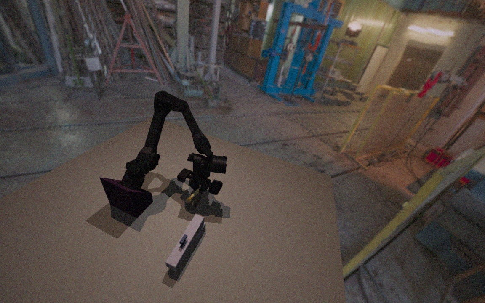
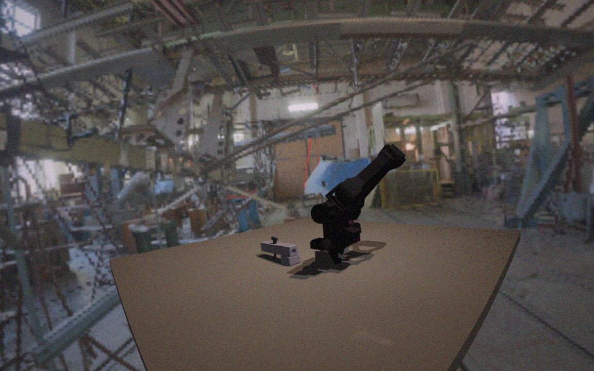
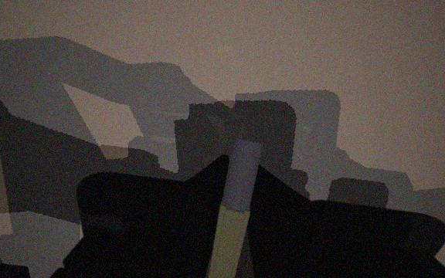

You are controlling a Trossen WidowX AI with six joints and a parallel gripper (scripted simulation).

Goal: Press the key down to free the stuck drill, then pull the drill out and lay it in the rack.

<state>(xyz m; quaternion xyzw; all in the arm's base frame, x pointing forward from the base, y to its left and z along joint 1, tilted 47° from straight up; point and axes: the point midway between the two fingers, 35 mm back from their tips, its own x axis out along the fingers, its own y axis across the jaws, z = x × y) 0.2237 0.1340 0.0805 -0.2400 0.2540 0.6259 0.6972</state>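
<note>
My gripper tip is 4 cm to the left of the drill, 4 cm below it and 1 cm past it. The rest, counted from my gripper tip: dark key 25 cm to the right, 6 cm ahead, 5 cm above; light-grey holder block 22 cm to the right, 6 cm ahead, 3 cm above; rack 5 cm to the right, 1 cm behind, 1 cm above.
</note>
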